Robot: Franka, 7 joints.
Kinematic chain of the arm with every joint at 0, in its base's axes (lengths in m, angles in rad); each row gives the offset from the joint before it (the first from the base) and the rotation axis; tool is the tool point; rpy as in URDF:
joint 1: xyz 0 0 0.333 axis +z
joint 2: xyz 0 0 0 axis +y
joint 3: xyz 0 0 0.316 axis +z
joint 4: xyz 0.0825 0 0 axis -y
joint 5: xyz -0.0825 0 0.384 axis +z
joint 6: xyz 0 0 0 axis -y
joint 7: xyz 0.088 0 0 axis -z
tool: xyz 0 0 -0.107 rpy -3.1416 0 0
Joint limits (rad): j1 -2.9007..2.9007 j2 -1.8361..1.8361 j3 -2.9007..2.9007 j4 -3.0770..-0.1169 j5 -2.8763..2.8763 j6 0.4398..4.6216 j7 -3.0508..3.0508
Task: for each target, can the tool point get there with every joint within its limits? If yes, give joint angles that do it. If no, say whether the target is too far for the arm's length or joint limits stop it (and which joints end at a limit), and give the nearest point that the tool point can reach.
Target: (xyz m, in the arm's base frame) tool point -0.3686 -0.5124 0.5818
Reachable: yes | joints -1.5690 0.7494 -0.8977 -1.5150 0.5533 4.3039 2.5750
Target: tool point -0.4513 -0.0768 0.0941
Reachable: yes | joints 2.3783 1.2052 0.5892 -2.2668 1.9730 0.9398 -1.5401
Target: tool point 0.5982 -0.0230 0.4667
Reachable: yes | joints -0.9102 1.3654 1.9541 -1.7022 1.1666 4.2915 -2.0453
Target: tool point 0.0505 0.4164 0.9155
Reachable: yes | joints 0.1961 0.6268 2.3750 -1.0943 1.9051 3.6865 -2.1491
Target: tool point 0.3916 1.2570 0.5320
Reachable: no: too far | nearest point 0.2523 0.8099 0.4612 | short by 0.474 m
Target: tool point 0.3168 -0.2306 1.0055
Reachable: yes | joints -2.1387 0.6753 2.3844 -1.2798 -1.0203 2.3825 1.5186
